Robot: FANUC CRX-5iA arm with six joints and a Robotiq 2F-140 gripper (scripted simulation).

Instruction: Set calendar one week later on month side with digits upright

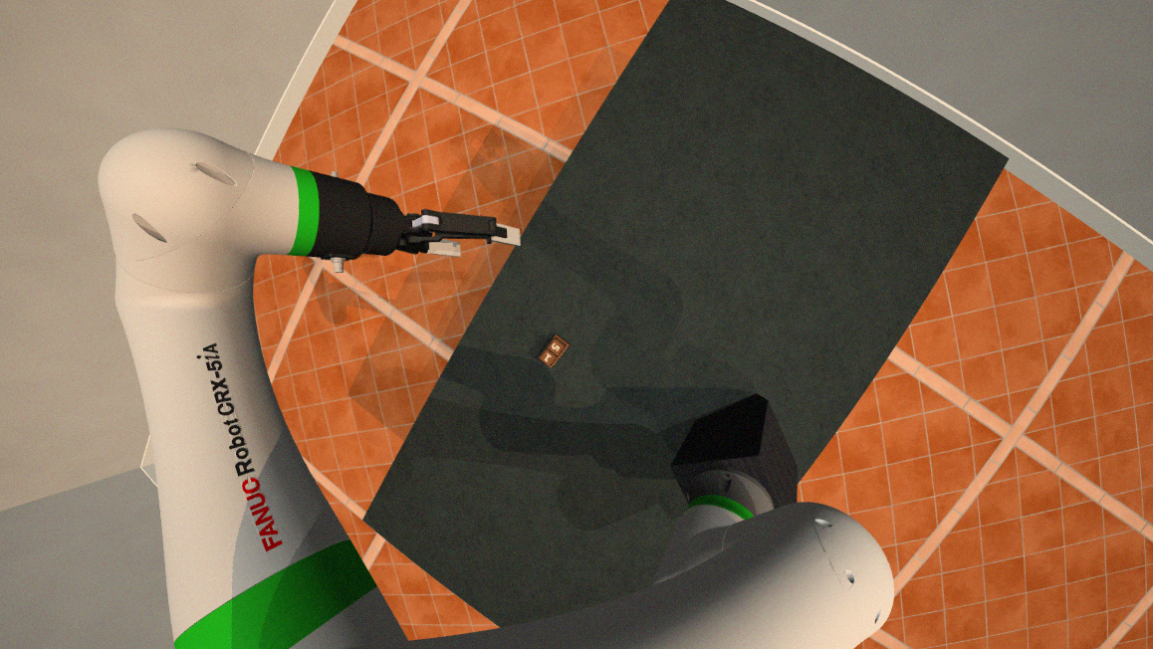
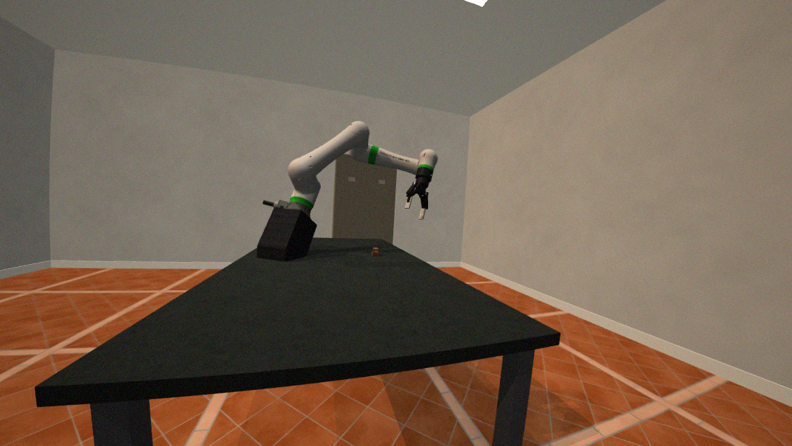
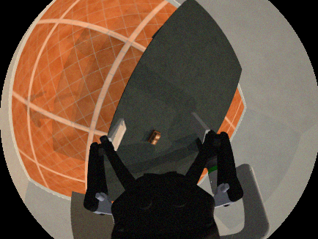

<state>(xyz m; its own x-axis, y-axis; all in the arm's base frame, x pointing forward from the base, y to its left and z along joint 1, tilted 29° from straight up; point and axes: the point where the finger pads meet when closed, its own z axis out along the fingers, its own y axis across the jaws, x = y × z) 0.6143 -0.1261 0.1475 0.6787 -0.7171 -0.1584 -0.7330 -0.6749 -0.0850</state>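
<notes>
Right now the brown cube is 24 cm below my hand, 20 cm behind it and 9 cm to the left of it. From my hand the other things lie so: brown tray (25 cm below, 20 cm behind, 11 cm to the left).
</notes>
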